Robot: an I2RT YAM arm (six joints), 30 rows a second.
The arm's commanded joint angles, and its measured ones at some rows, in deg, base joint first. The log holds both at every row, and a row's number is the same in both.
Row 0, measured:
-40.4, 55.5, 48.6, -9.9, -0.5, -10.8
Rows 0 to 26, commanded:
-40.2, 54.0, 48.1, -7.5, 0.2, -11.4
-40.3, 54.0, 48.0, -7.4, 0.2, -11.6
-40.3, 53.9, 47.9, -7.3, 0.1, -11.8
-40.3, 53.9, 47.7, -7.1, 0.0, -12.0
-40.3, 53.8, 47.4, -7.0, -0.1, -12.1
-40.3, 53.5, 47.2, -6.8, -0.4, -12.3
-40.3, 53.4, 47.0, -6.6, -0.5, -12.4
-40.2, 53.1, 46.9, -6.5, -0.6, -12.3
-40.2, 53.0, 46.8, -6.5, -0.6, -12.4
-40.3, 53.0, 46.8, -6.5, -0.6, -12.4
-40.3, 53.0, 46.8, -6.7, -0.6, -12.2
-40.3, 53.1, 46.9, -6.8, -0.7, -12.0
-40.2, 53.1, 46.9, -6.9, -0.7, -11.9
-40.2, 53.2, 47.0, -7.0, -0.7, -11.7
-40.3, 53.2, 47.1, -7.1, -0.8, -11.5
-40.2, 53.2, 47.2, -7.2, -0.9, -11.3
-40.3, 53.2, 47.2, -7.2, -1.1, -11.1
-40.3, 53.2, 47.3, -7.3, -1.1, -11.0
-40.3, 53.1, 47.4, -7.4, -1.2, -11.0
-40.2, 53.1, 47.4, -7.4, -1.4, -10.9
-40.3, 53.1, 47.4, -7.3, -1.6, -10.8
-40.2, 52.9, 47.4, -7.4, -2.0, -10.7
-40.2, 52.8, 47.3, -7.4, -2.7, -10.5
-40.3, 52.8, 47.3, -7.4, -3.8, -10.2
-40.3, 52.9, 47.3, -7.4, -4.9, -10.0
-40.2, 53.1, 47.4, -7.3, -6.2, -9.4
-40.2, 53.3, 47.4, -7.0, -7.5, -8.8
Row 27, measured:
-40.2, 54.2, 47.1, -9.0, -3.9, -11.2
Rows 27 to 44, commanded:
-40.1, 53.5, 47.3, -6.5, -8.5, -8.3
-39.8, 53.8, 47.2, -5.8, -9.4, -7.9
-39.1, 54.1, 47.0, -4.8, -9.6, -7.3
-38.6, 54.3, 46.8, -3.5, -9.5, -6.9
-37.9, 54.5, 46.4, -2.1, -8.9, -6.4
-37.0, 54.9, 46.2, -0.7, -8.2, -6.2
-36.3, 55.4, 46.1, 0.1, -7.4, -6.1
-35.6, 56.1, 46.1, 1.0, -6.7, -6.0
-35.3, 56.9, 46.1, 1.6, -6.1, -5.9
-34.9, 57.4, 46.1, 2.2, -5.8, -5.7
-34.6, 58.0, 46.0, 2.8, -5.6, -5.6
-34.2, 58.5, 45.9, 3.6, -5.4, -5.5
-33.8, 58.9, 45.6, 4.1, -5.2, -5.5
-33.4, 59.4, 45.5, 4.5, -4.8, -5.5
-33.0, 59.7, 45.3, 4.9, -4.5, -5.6
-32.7, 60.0, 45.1, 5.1, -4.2, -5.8
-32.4, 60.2, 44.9, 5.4, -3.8, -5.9
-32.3, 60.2, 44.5, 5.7, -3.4, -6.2
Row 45, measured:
-33.2, 60.0, 45.8, 1.8, -4.6, -7.5
